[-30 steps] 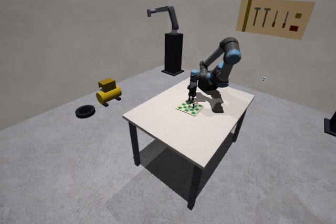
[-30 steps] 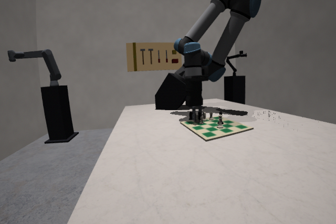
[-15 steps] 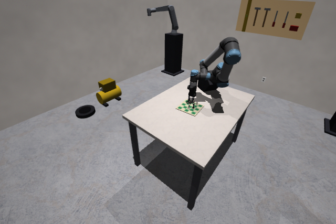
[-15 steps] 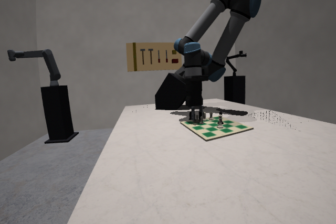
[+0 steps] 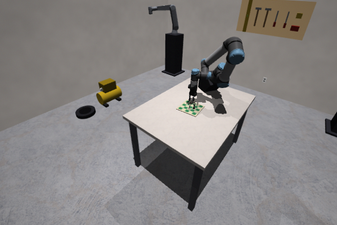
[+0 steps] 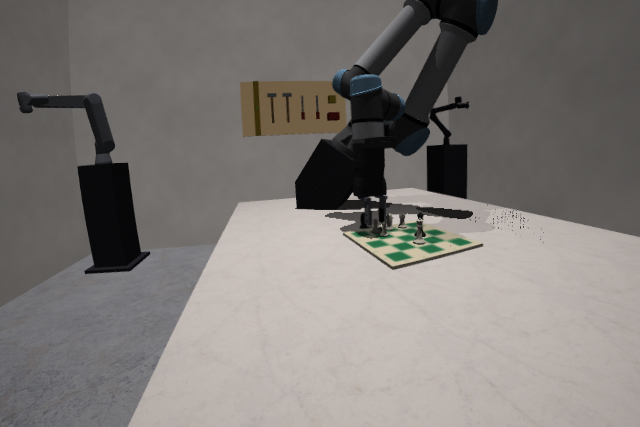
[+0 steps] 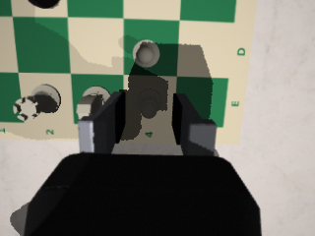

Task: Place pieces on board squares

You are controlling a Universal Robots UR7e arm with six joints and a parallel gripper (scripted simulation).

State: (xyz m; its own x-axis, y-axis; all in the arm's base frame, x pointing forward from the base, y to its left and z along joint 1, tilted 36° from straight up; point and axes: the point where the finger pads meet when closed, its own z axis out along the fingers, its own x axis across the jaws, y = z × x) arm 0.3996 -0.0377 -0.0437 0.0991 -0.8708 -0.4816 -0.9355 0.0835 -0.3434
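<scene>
My hand is 70 mm short of the cream chessboard, 50 mm to the right of it and 40 mm above it.
</scene>
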